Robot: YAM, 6 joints.
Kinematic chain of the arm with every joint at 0, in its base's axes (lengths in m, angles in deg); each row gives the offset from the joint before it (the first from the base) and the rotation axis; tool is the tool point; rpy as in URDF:
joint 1: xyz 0 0 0.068 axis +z
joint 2: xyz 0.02 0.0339 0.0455 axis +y
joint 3: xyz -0.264 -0.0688 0 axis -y
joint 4: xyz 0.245 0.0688 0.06 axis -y
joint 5: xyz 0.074 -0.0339 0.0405 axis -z
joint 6: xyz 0.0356 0 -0.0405 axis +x
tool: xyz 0 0 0 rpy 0 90 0
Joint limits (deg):
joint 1: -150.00..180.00
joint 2: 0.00..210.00
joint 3: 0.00..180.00
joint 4: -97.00..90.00
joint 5: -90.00..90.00
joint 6: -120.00..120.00
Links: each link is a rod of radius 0.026 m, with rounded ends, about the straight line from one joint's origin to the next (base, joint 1, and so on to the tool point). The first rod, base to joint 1, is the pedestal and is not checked.
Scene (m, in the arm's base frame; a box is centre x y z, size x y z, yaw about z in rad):
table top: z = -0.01
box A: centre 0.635 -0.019 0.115 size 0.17 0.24 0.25 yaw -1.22
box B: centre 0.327 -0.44 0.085 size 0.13 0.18 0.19 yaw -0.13
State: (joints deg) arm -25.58 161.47 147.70 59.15 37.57 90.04
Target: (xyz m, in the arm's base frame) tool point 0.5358 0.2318 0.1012
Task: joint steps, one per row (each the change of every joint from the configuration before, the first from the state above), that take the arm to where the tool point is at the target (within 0.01 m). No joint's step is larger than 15 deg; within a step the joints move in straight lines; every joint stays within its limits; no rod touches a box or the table.
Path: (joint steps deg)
1: -4.17 -13.31 -2.38 7.55 2.80 -5.42
2: -4.17 -13.31 -2.39 7.56 2.81 -5.42
3: -4.18 -13.31 -2.38 7.55 2.80 -5.42
4: 13.12 3.59 -5.15 1.64 -3.05 4.07
5: 13.11 3.59 -5.15 1.64 -3.05 4.08
6: 13.12 3.59 -5.15 1.63 -3.05 4.08
7: 13.11 3.59 -5.15 1.64 -3.06 4.08
8: 13.12 3.59 -5.15 1.64 -3.05 4.08
9: -0.90 14.30 5.28 -7.01 5.16 -2.07
10: -0.89 14.29 5.27 -7.00 5.15 -2.06

